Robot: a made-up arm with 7 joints.
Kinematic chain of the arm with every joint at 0, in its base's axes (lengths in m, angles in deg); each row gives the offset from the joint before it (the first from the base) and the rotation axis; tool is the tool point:
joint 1: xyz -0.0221 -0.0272 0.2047 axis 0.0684 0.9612 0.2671
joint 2: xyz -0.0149 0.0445 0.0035 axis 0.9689 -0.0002 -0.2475
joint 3: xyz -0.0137 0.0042 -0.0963 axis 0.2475 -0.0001 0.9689
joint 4: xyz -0.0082 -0.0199 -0.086 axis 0.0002 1 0
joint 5: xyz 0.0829 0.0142 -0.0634 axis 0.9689 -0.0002 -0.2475
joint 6: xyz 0.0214 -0.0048 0.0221 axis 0.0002 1 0
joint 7: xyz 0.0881 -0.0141 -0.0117 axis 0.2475 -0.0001 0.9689
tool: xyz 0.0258 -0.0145 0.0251
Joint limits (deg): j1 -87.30..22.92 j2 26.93..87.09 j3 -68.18..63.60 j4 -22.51..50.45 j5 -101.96..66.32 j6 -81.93..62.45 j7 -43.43..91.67
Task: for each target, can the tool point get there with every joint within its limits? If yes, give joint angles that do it. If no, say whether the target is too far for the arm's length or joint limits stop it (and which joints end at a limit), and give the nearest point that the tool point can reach.
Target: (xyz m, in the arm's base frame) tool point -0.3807 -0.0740 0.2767
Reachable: no: joint limits stop it (at a limit: joint 1, joint 2, joint 3, joint 4, joint 6) | nearest point -0.2172 -0.0514 0.1120 | short by 0.233 m
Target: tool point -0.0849 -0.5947 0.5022
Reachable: no: too far | nearest point 0.1230 -0.1575 0.2701 | short by 0.537 m
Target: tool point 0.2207 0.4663 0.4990
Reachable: no: too far | nearest point 0.1522 0.3447 0.3966 | short by 0.173 m
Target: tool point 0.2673 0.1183 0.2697
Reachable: yes | joints -49.97 45.55 17.84 -9.12 20.69 26.95 33.66
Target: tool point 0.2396 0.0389 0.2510
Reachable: yes | joints -66.78 40.65 31.06 20.18 50.99 -66.26 72.00
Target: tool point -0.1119 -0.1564 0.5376
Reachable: no: joint limits stop it (at a limit: joint 1, joint 2, joint 4) | nearest point -0.0159 0.0463 0.4120 | short by 0.257 m
